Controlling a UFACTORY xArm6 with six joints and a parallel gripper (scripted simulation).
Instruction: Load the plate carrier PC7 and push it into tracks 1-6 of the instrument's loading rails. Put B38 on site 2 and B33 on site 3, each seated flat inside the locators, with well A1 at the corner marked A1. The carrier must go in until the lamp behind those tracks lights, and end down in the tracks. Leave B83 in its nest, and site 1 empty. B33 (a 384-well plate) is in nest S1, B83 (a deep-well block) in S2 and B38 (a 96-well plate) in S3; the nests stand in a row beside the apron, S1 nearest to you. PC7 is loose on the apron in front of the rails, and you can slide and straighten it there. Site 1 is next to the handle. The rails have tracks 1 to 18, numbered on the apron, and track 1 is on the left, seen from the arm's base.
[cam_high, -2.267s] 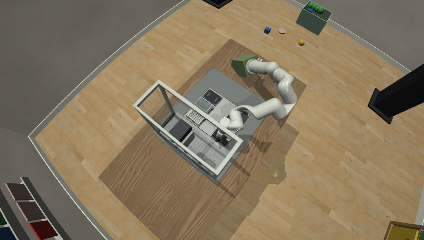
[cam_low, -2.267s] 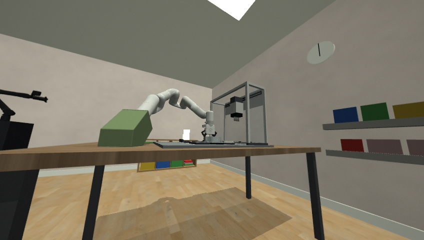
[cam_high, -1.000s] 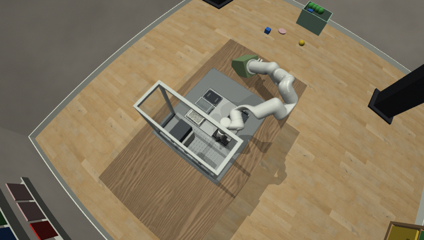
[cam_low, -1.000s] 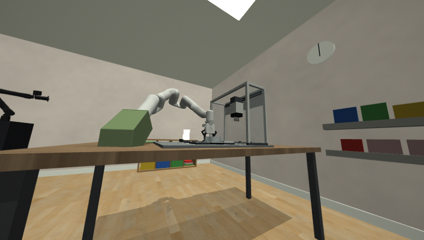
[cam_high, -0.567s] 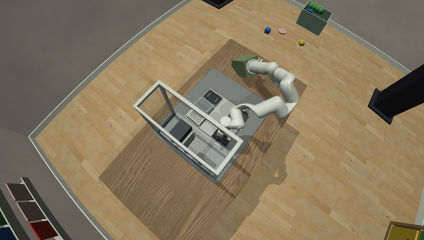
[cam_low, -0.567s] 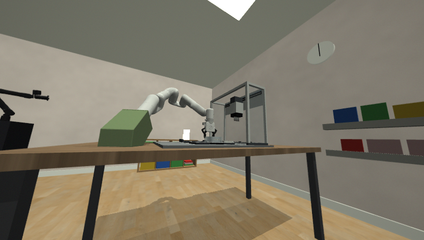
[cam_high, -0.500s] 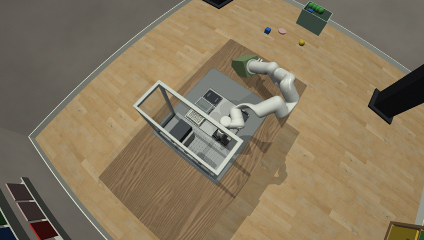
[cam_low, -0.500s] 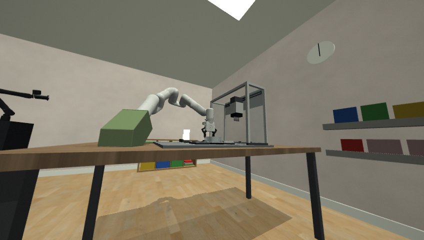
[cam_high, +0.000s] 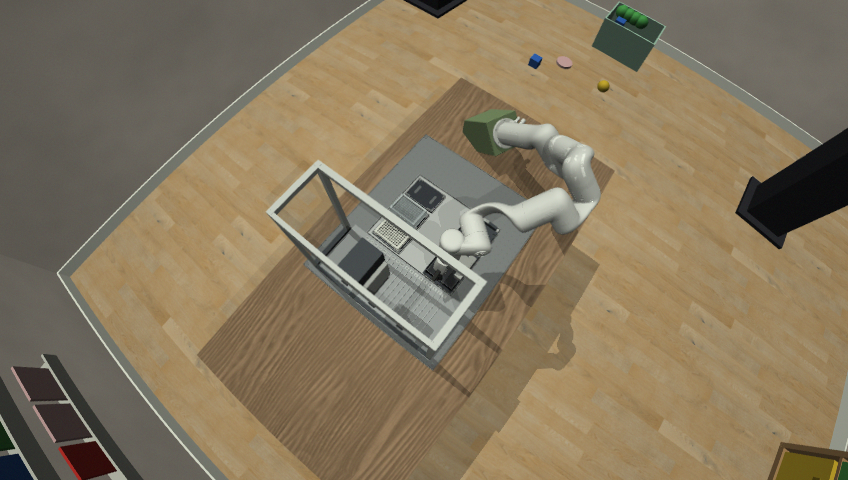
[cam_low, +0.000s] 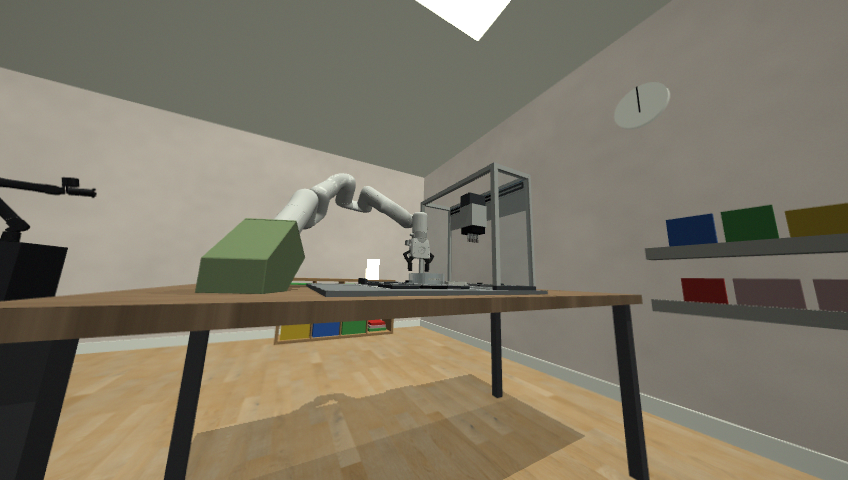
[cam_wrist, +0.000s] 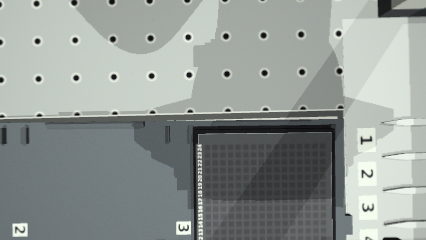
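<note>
The white 96-well plate is 260 mm to the right of my hand, 60 mm below it and 20 mm ahead of it. The rest, counted from my hand: deep-well block: 280 mm to the right, 90 mm behind, 50 mm below; then dark 384-well plate: 60 mm below; then dark plate carrier: 110 mm behind, 60 mm below, 10 mm to the right.
</note>
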